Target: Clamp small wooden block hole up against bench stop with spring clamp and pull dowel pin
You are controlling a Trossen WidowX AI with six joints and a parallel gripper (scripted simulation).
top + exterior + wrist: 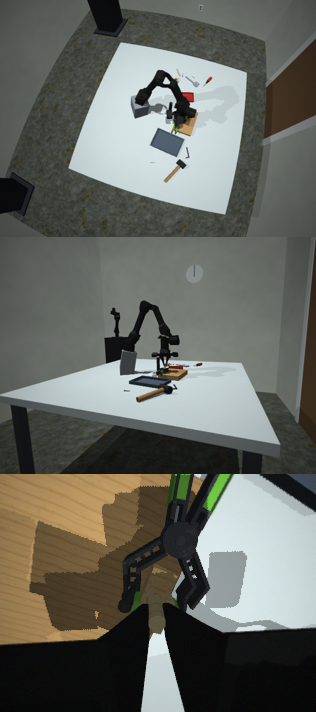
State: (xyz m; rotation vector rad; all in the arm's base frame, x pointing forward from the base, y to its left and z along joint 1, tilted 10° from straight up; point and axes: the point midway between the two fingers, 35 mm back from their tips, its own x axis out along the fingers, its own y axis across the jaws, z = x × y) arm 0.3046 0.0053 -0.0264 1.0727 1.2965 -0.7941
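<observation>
Right now the dowel pin is 4 cm below my hand. Round my hand: dark tray (19 cm to the right, 9 cm below, 2 cm behind); wooden board (9 cm below, 6 cm ahead, 1 cm to the left); small wooden block (6 cm below).
</observation>
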